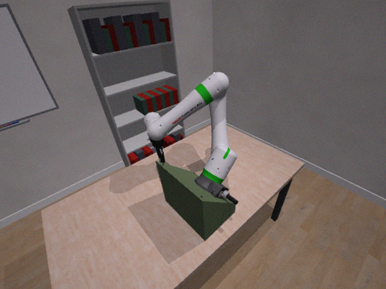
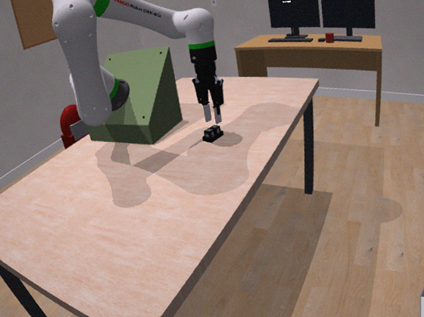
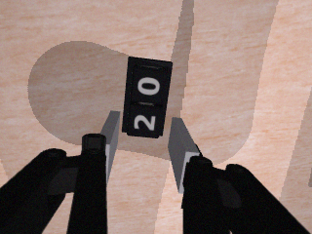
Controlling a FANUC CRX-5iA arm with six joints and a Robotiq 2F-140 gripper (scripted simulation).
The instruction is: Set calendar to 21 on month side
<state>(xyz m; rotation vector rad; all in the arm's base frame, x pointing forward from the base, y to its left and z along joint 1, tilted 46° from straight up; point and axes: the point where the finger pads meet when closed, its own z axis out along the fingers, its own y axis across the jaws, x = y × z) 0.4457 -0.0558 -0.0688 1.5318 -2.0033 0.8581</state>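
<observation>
My gripper is now 8 cm above the black tray, 2 cm to the left of it and 1 cm past it.
</observation>
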